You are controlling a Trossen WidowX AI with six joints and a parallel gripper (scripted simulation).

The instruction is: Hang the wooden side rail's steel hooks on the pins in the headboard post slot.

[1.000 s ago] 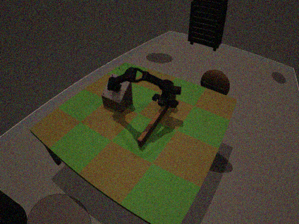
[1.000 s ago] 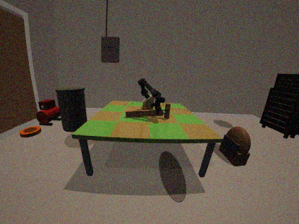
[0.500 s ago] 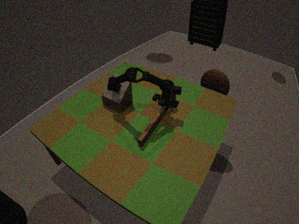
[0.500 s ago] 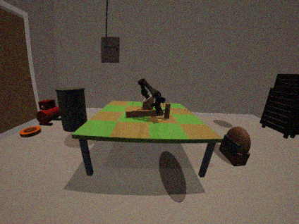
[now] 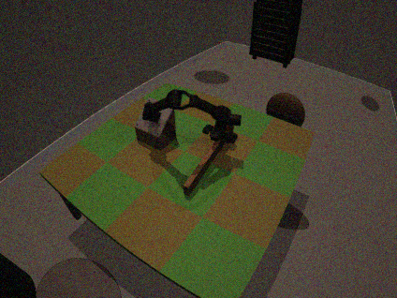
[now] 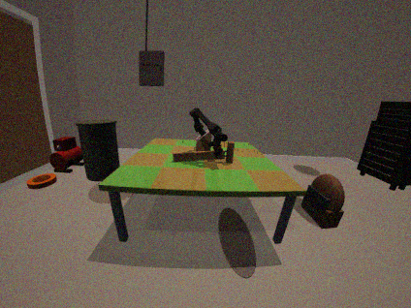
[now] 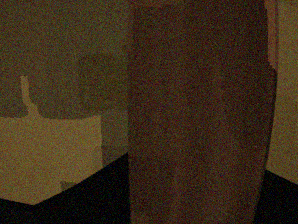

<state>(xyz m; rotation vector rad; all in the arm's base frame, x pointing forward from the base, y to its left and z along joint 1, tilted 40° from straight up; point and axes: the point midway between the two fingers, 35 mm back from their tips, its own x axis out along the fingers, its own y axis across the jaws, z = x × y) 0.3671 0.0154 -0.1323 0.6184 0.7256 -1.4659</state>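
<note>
Now: gripper tip 120 mm to the right of the headboard post and 40 mm below it.
</note>
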